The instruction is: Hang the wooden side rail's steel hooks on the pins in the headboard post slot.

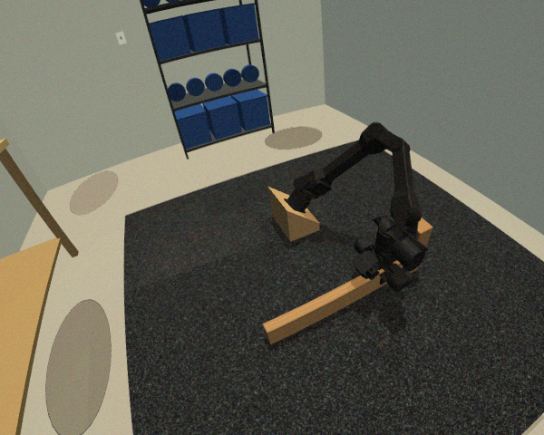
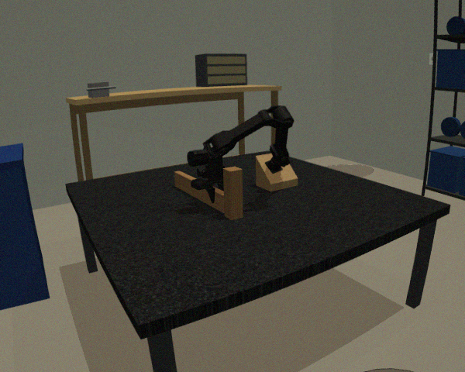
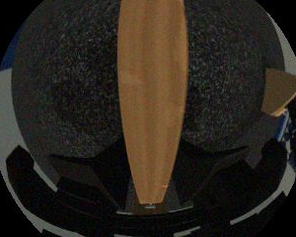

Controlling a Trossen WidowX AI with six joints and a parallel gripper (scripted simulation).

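Now: gripper tip 1 cm short of the headboard post, 12 cm to the right of it and 6 cm below it.
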